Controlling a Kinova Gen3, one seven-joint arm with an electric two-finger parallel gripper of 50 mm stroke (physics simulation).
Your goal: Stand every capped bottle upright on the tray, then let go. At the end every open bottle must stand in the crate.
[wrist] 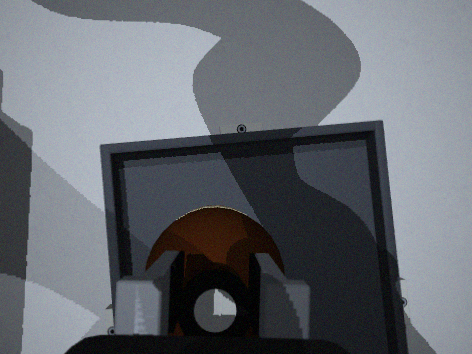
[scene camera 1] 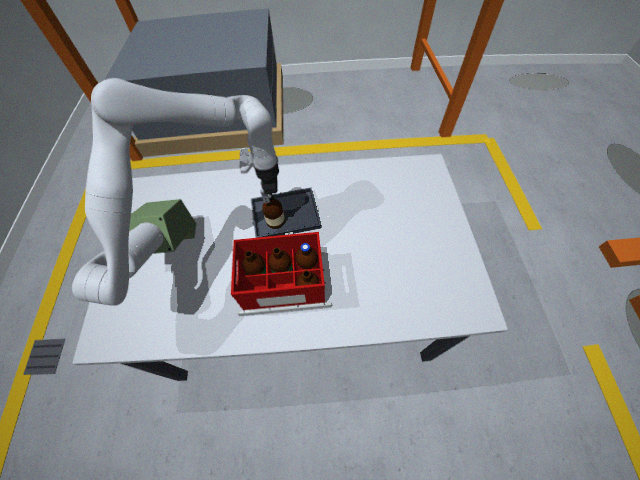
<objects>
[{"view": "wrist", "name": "my gripper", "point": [216,279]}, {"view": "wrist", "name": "dark grey tray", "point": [322,192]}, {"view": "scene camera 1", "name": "dark grey tray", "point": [299,207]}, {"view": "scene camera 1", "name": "red crate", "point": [269,290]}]
</objects>
